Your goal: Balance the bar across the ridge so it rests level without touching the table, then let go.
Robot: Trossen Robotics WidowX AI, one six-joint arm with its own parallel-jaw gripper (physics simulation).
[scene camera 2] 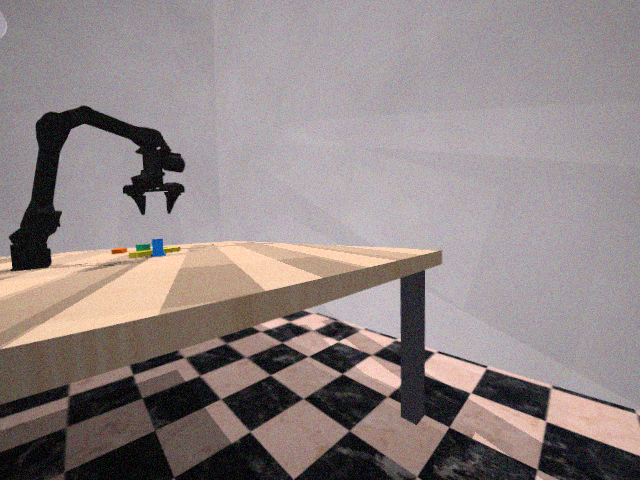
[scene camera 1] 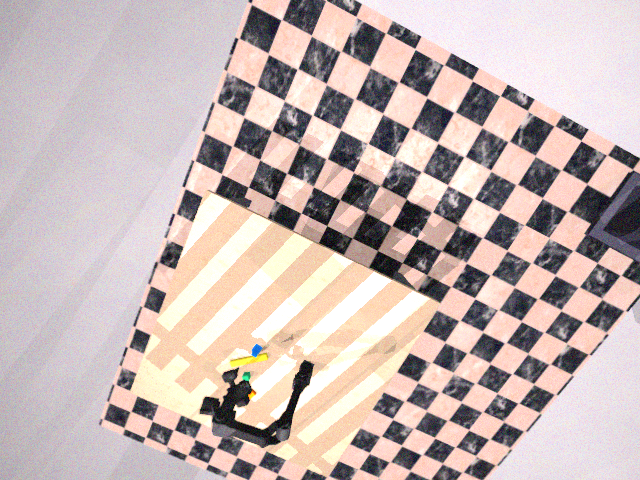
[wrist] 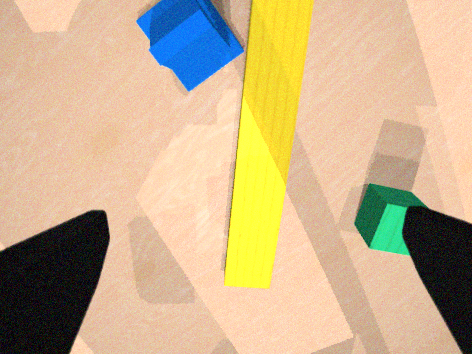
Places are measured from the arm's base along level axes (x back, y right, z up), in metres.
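Where they show: gripper, between the fingertips: (scene camera 2: 156, 214) (scene camera 1: 242, 374) (wrist: 258, 223); arm's base, origin of its link: (scene camera 2: 31, 268) (scene camera 1: 306, 366).
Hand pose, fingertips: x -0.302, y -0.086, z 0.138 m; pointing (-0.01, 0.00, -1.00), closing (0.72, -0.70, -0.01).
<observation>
Each offset is from my fingertips to the top centre of the thing.
The yellow bar @[dx -0.001, dy -0.020, dz -0.122 m] (scene camera 1: 249, 360) (scene camera 2: 172, 249) (wrist: 267, 150) lies low at the table, beside the blue ridge block @[dx +0.012, dy +0.057, dz -0.088 m] (scene camera 1: 256, 350) (scene camera 2: 157, 246) (wrist: 197, 47) and not across its top. Whether both bar ends touch the table is unclear. The blue block stands upright on a wider foot in scene camera 2. My gripper (scene camera 2: 156, 212) (wrist: 258, 223) is open and empty, well above the table, fingers pointing down. In the wrist view, one end of the bar shows between the spread fingertips, far below them; the other end is cut off at the top.
A green block @[dx +0.027, dy -0.118, dz -0.105 m] (scene camera 1: 246, 376) (scene camera 2: 143, 247) (wrist: 387, 222) stands near the bar, partly behind the right finger in the wrist view. An orange block @[dx +0.090, dy -0.229, dz -0.122 m] (scene camera 1: 252, 394) (scene camera 2: 119, 251) lies farther toward the arm's base. The wooden table (scene camera 1: 310, 268) (scene camera 2: 258, 307) has a dark leg (scene camera 2: 412, 346).
</observation>
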